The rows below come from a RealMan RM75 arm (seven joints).
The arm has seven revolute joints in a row. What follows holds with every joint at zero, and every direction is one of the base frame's. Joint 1 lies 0.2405 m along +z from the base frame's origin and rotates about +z. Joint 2 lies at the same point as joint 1 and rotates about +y. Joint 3 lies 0.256 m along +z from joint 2 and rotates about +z. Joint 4 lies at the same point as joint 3 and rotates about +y. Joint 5 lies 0.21 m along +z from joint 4 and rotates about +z. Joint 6 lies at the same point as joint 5 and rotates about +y. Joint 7 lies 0.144 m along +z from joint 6 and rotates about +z. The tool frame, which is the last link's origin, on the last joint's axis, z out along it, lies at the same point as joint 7; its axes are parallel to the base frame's.
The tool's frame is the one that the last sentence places.
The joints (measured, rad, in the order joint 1, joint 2, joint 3, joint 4, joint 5, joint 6, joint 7), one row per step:
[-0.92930 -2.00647 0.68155 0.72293 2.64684 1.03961 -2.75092]
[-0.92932 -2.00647 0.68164 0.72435 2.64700 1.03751 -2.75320]
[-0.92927 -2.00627 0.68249 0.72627 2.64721 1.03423 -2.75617]
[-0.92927 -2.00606 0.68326 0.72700 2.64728 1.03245 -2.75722]
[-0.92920 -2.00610 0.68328 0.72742 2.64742 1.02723 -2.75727]
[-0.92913 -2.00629 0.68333 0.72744 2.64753 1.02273 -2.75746]
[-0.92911 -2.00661 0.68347 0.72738 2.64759 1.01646 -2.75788]
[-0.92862 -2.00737 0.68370 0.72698 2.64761 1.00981 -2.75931]
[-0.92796 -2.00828 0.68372 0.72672 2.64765 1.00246 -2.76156]
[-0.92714 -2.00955 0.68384 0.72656 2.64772 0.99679 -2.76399]
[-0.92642 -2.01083 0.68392 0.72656 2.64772 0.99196 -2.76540]
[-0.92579 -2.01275 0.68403 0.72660 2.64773 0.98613 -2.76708]
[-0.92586 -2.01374 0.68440 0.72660 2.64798 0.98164 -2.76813]
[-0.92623 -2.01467 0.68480 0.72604 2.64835 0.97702 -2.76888]
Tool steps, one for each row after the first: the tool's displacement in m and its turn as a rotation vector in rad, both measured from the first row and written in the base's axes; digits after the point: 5 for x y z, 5 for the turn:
[0.00017 0.00038 0.00053 0.00359 -0.00032 0.00066]
[0.00039 0.00095 0.00132 0.00861 0.00005 0.00117]
[0.00049 0.00125 0.00169 0.01088 0.00074 0.00102]
[0.00044 0.00184 0.00225 0.01620 0.00208 0.00026]
[0.00036 0.00229 0.00257 0.02042 0.00297 -0.00009]
[0.00030 0.00292 0.00296 0.02620 0.00404 -0.00054]
[0.00002 0.00338 0.00307 0.03192 0.00425 0.00036]
[-0.00033 0.00387 0.00322 0.03861 0.00393 0.00197]
[-0.00068 0.00410 0.00306 0.04344 0.00305 0.00399]
[-0.00094 0.00427 0.00285 0.04738 0.00254 0.00516]
[-0.00109 0.00448 0.00242 0.05185 0.00173 0.00629]
[-0.00100 0.00482 0.00231 0.05540 0.00196 0.00633]
[-0.00088 0.00518 0.00210 0.05858 0.00244 0.00614]

